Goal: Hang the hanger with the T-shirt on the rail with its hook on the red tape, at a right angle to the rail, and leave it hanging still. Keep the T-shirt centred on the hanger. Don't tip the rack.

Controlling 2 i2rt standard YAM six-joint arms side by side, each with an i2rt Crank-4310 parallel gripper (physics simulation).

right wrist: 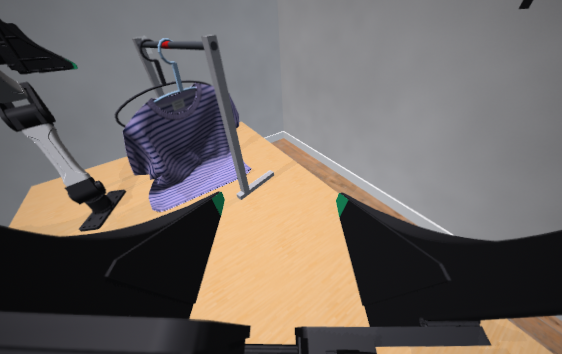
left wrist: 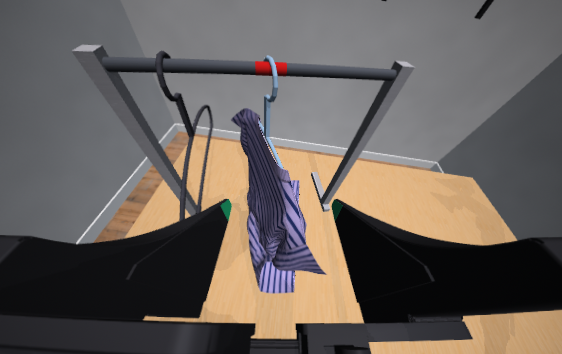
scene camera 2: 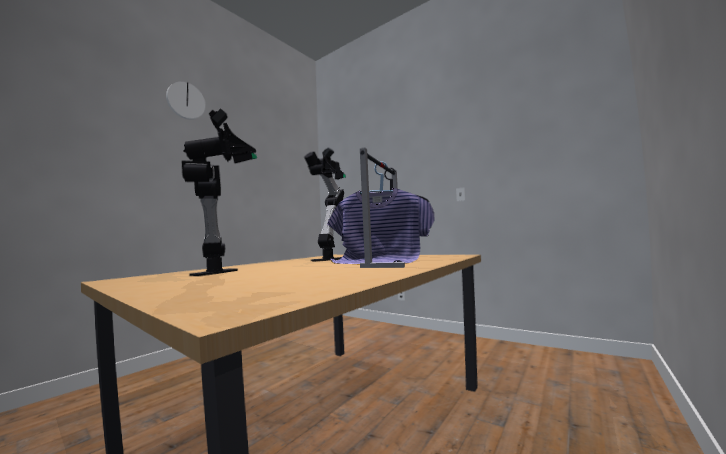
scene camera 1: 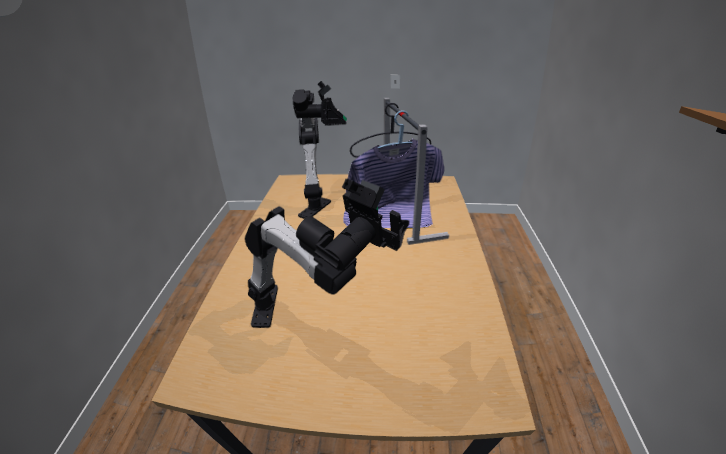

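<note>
The light blue hanger point(scene camera 1: 401, 133) point(left wrist: 267, 117) point(right wrist: 176, 75) hangs with its hook over the red tape point(left wrist: 261, 68) point(right wrist: 166, 45) on the rail point(left wrist: 340, 71). It carries the purple striped T-shirt point(scene camera 1: 396, 176) point(scene camera 2: 396, 224) point(left wrist: 265, 200) point(right wrist: 185, 145), which is seen nearly edge-on in the left wrist view, roughly across the rail. Its lower hem appears to reach the table. The rack point(scene camera 1: 420, 182) point(scene camera 2: 366, 214) stands upright. My left gripper point(scene camera 1: 344, 119) point(left wrist: 281, 201) is open and empty, apart from the shirt. My right gripper point(right wrist: 280, 195) is open and empty, in front of the rack.
A black hanger point(left wrist: 161, 75) with a large loop hangs on the same rail, left of the tape in the left wrist view. The rack's foot point(scene camera 1: 428, 238) point(right wrist: 257, 184) rests on the wooden table point(scene camera 1: 406, 321) point(scene camera 2: 256, 305). The left arm's base point(right wrist: 102, 212) stands beside the shirt.
</note>
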